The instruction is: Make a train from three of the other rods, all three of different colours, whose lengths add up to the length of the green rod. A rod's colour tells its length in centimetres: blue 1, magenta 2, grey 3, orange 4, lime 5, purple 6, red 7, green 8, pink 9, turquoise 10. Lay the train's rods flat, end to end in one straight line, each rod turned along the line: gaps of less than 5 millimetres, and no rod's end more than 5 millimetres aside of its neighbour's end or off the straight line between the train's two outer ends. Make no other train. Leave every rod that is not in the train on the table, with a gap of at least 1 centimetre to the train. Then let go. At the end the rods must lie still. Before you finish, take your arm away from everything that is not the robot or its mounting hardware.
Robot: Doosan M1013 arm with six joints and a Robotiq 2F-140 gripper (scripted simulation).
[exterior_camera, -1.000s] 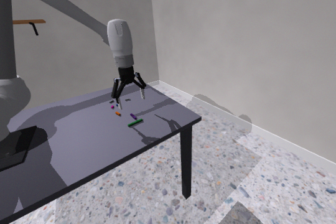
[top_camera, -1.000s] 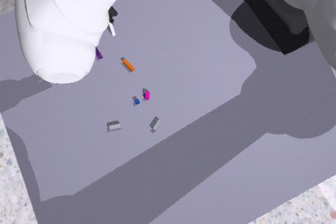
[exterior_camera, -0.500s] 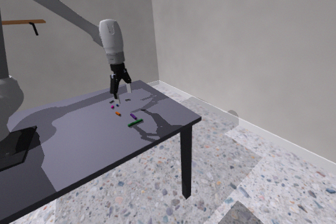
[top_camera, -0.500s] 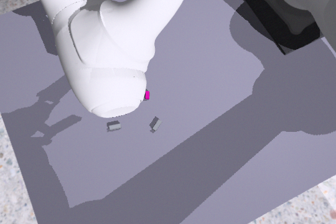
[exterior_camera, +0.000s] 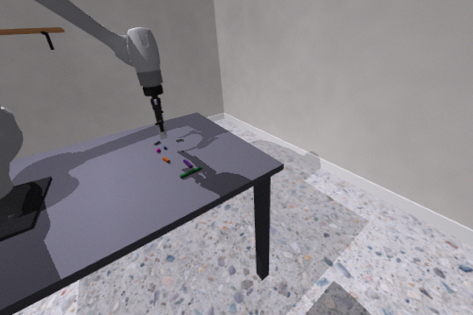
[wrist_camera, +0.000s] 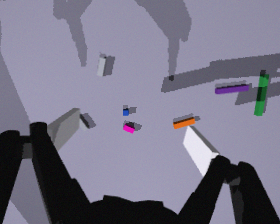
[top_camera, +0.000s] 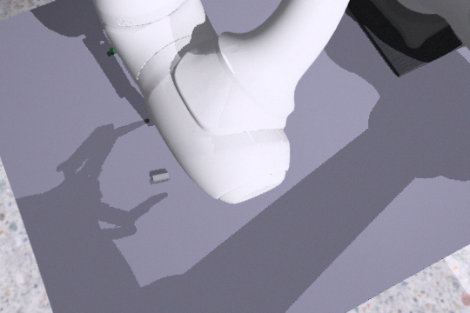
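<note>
The blue rod lies 20 mm to the left of my hand and 100 mm below it. The rest, counted from my hand: magenta rod (40 mm behind, 10 mm to the left, 100 mm below); orange rod (40 mm behind, 90 mm to the right, 100 mm below); purple rod (20 mm ahead, 190 mm to the right, 100 mm below).
</note>
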